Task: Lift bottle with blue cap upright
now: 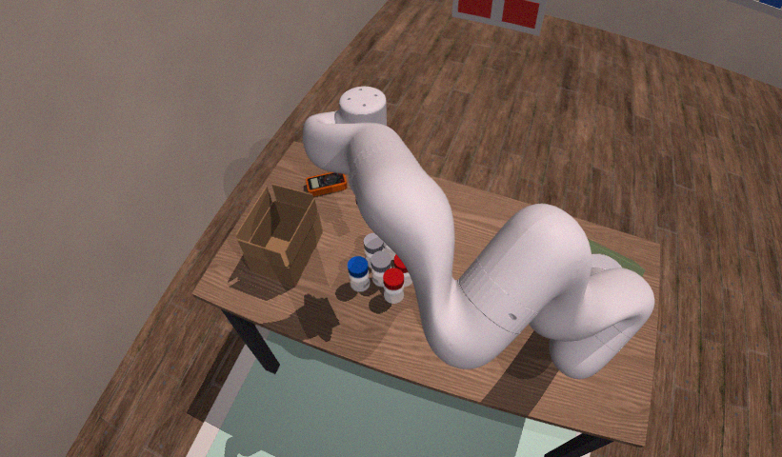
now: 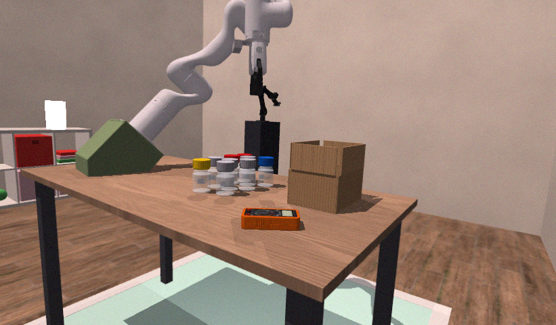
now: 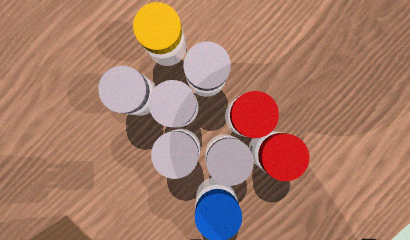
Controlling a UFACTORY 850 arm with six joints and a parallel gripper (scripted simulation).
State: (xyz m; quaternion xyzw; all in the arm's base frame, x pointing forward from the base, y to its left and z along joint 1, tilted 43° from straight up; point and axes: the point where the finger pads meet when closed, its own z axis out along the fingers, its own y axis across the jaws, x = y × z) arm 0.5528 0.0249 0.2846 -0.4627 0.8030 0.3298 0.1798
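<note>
Now: the blue-capped bottle 4 cm ahead of my hand, 3 cm to the left of it and 29 cm below it. From my hand the other things lie so: yellow-capped bottle: 2 cm behind, 20 cm to the right, 29 cm below; then orange multimeter: 34 cm ahead, 22 cm to the right, 32 cm below; then cardboard box: 29 cm ahead, 5 cm to the left, 26 cm below.
</note>
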